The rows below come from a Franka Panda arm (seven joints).
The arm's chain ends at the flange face. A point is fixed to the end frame.
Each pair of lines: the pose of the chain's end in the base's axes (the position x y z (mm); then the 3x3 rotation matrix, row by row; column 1 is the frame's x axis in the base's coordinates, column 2 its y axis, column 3 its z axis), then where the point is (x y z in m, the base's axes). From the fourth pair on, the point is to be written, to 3 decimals.
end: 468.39 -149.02 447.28; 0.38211 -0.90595 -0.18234; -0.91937 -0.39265 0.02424; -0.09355 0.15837 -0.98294
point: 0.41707 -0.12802 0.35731
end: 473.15 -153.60 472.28; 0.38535 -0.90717 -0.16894; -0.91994 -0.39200 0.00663; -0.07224 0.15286 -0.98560
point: 0.42302 -0.13430 0.38127
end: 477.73 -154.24 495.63; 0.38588 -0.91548 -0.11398; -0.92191 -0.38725 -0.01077; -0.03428 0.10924 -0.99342
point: 0.43278 -0.13647 0.40164
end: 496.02 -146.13 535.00; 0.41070 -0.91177 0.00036; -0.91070 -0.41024 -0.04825; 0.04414 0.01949 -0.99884
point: 0.462 -0.133 0.436
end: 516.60 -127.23 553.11; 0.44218 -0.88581 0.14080; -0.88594 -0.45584 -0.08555; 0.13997 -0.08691 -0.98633
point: 0.496 -0.120 0.450
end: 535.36 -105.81 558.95; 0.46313 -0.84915 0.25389; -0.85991 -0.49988 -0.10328; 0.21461 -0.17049 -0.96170
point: 0.526 -0.102 0.454
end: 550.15 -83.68 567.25; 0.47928 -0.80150 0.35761; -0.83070 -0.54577 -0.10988; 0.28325 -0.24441 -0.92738
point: 0.551 -0.082 0.462
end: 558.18 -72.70 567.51; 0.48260 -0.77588 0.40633; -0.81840 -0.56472 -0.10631; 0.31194 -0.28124 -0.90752
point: 0.565 -0.072 0.462
